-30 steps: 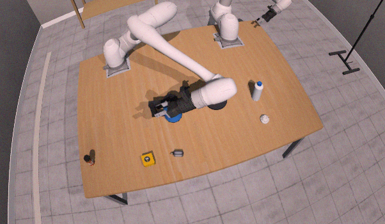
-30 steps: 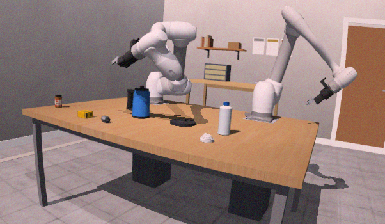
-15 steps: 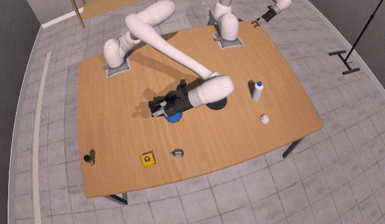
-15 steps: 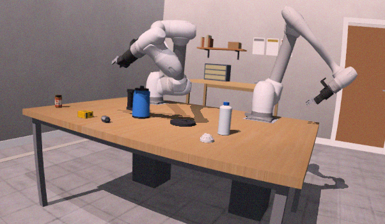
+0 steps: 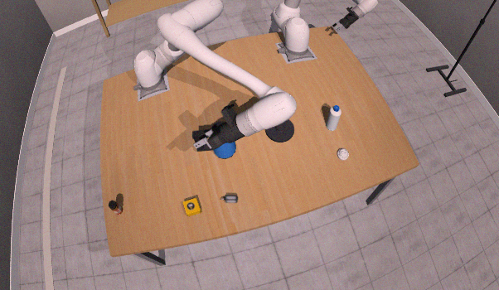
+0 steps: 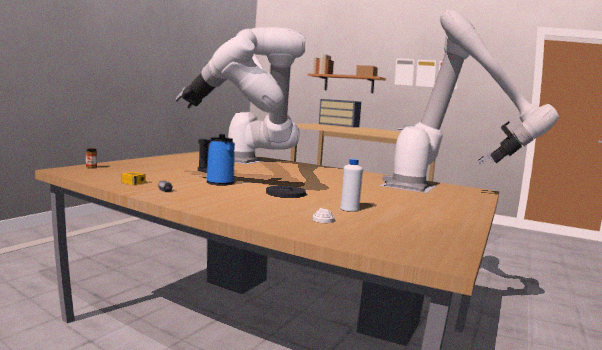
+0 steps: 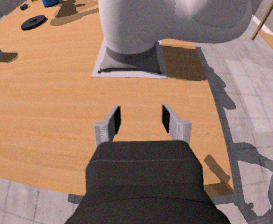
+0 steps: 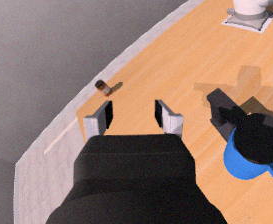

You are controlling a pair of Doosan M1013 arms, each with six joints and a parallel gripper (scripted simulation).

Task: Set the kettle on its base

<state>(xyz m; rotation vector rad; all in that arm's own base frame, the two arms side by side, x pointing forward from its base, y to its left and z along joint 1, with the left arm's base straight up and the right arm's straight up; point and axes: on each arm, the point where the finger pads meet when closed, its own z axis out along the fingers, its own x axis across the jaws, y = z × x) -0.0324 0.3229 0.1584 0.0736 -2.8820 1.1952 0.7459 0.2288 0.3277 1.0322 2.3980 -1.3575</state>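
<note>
My right gripper is now 230 mm above the blue kettle, 130 mm past it and 60 mm to the right of it. Round my right hand: round black base 390 mm to the left, 320 mm below, 160 mm behind; then small dark object 310 mm below, 150 mm ahead, 50 mm to the left; then jar 550 mm to the right, 290 mm below, 80 mm ahead.
</note>
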